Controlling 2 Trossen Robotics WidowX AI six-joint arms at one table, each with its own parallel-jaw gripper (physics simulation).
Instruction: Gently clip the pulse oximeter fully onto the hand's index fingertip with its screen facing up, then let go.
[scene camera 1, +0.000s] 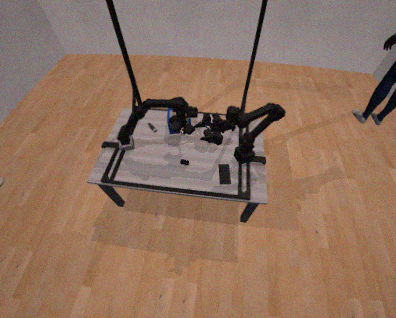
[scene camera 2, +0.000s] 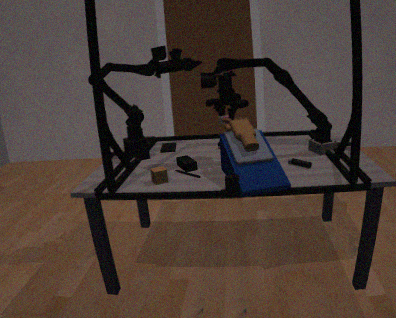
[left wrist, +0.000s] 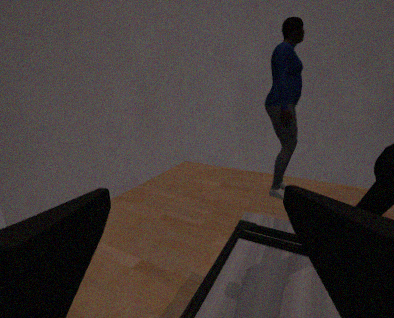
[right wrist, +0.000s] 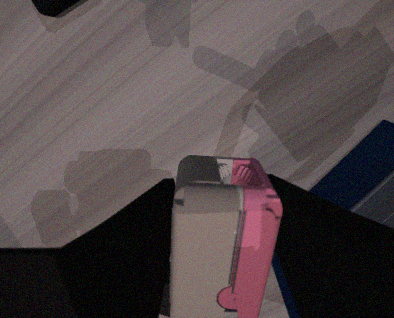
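Where they show: left gripper, between the fingertips: (scene camera 1: 197, 132) (scene camera 2: 198, 62) (left wrist: 198, 196); right gripper, between the fingertips: (scene camera 1: 182, 133) (right wrist: 217, 187); left arm's base, origin of its link: (scene camera 1: 245, 150) (scene camera 2: 135, 138); right arm's base, origin of its link: (scene camera 1: 125, 141) (scene camera 2: 323, 140).
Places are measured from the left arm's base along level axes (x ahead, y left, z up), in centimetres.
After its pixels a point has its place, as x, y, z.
The pulse oximeter (right wrist: 207, 250) (scene camera 2: 223, 119), beige and pink, is gripped at its sides by my right gripper (right wrist: 217, 187) {35.7, -25.4, 6.1} (scene camera 2: 228, 113), which is shut on it. In the right wrist view its near end shows a hollow opening; its screen cannot be made out. In scene camera 2 it is at the left side of the tan hand (scene camera 2: 243, 131) {31.4, -46.2, 6.7}, close to the fingers. Whether it touches the index fingertip cannot be told. The hand rests on a grey pad (scene camera 2: 256, 157) {30.5, -56.2, -0.7} on the tilted blue stand (scene camera 2: 262, 183) {26.5, -66.0, -6.4} (right wrist: 357, 162) {37.6, -40.2, -7.0}. My left gripper (left wrist: 198, 196) {35.0, 0.2, 32.7} (scene camera 2: 198, 63) {35.0, 0.2, 32.7} is open and empty, high above the table.
A wooden cube (scene camera 2: 159, 175) {-0.4, -39.2, -6.1}, a black box (scene camera 2: 187, 163) {13.3, -32.4, -6.0}, a thin pen (scene camera 2: 188, 173) {11.9, -36.5, -8.7}, a dark flat item (scene camera 2: 168, 147) {17.5, 5.3, -8.7} and a black cylinder (scene camera 2: 300, 163) {52.7, -54.3, -7.9} lie on the table. Frame posts rise at both sides. A person (left wrist: 286, 80) stands beyond the table.
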